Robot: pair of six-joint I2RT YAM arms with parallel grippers.
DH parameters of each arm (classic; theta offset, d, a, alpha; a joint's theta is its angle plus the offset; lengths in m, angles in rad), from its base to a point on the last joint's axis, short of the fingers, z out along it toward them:
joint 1: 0 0.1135 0.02 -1.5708
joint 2: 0 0 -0.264 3.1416
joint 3: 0.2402 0 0.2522 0
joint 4: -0.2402 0 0.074 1.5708
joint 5: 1.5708 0 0 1.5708
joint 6: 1.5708 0.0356 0 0
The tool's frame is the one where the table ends.
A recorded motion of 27 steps. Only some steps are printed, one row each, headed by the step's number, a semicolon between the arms.
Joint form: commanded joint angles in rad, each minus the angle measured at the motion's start. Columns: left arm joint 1, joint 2, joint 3, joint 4, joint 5, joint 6; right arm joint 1, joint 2, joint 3, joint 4, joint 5, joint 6.
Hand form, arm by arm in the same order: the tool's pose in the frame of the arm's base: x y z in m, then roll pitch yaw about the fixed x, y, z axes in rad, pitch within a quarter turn. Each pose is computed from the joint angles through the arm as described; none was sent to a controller.
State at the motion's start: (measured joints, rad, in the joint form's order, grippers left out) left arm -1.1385 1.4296 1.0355 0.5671 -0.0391 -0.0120; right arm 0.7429 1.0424 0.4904 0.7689 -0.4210 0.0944
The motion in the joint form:
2: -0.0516 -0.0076 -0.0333 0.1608 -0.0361 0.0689; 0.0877 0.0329 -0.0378 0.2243 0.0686 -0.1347
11: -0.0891 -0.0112 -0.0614 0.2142 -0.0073 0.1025; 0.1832 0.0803 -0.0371 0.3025 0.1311 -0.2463
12: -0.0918 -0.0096 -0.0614 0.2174 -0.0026 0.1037; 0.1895 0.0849 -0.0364 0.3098 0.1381 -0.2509
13: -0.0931 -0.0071 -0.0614 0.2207 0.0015 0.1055; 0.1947 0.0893 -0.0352 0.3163 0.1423 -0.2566
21: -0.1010 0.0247 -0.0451 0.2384 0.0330 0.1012; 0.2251 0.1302 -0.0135 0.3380 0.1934 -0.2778
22: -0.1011 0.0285 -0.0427 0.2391 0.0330 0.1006; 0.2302 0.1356 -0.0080 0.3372 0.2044 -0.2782
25: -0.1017 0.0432 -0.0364 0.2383 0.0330 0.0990; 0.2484 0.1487 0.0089 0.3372 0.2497 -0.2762
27: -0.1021 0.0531 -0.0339 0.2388 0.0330 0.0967; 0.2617 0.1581 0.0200 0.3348 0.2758 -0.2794
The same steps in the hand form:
2: 0.1263 -0.3085 0.3627 0.1036 1.2619 -1.0025; 0.1451 0.1771 0.2905 -0.4458 1.1846 0.7301
11: 0.1127 -0.3105 0.3596 0.2089 1.2264 -0.9569; 0.1328 0.1935 0.2888 -0.5877 1.1034 0.5984
12: 0.1118 -0.3111 0.3594 0.2153 1.2242 -0.9576; 0.1321 0.1947 0.2888 -0.5871 1.0986 0.5971
13: 0.1114 -0.3118 0.3590 0.2234 1.2226 -0.9546; 0.1315 0.1958 0.2889 -0.5905 1.0928 0.5933
21: 0.1103 -0.3200 0.3565 0.2398 1.2187 -0.9782; 0.1316 0.2053 0.2893 -0.5813 1.0861 0.5768
22: 0.1106 -0.3209 0.3562 0.2387 1.2195 -0.9795; 0.1316 0.2070 0.2899 -0.5738 1.0882 0.5783
25: 0.1116 -0.3245 0.3536 0.2414 1.2288 -0.9781; 0.1312 0.2116 0.2925 -0.5311 1.0928 0.5936
27: 0.1122 -0.3268 0.3513 0.2404 1.2360 -0.9802; 0.1306 0.2151 0.2938 -0.5160 1.0959 0.5952

